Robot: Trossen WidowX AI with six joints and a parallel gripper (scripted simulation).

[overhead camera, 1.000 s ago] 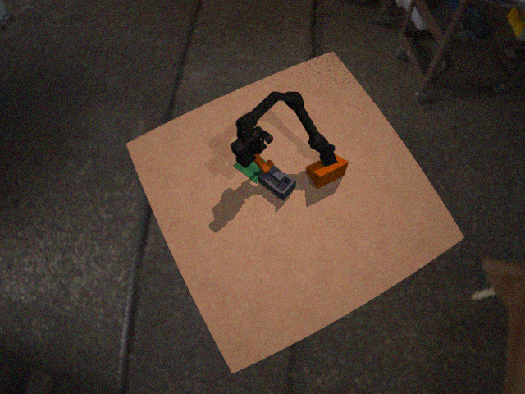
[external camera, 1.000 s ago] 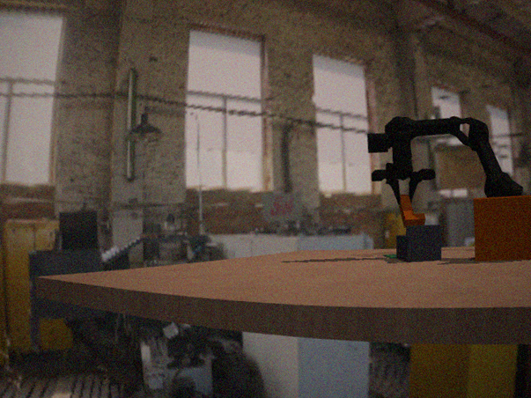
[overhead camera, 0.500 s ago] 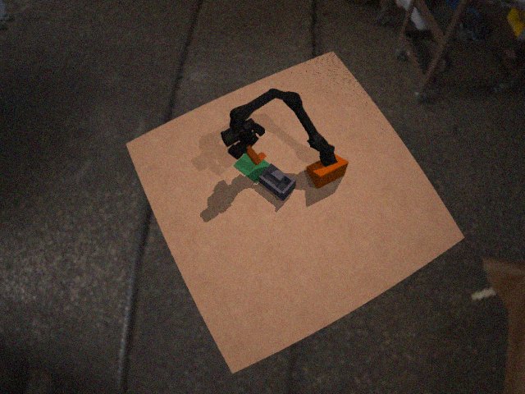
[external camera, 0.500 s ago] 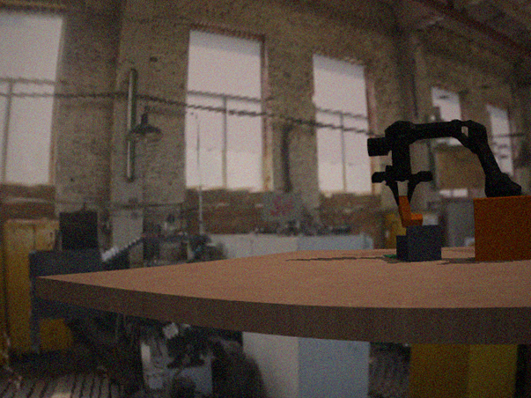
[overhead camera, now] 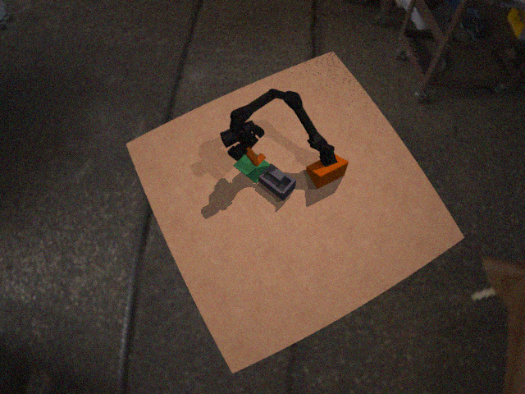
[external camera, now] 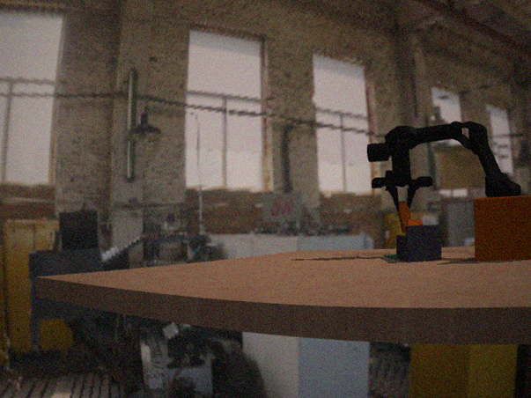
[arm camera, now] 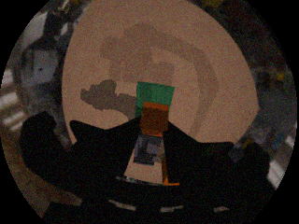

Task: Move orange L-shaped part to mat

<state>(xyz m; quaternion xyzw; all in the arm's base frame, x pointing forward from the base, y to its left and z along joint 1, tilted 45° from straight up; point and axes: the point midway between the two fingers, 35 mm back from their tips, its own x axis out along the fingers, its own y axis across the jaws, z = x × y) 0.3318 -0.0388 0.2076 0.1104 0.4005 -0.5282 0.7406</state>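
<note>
Right now my gripper tip is 150 mm above the green mat, 20 mm to the right of it and 10 mm past it. From my gripper tip the other things lie so: orange L-shaped part 30 mm below, 30 mm behind, 20 mm to the left.
</note>
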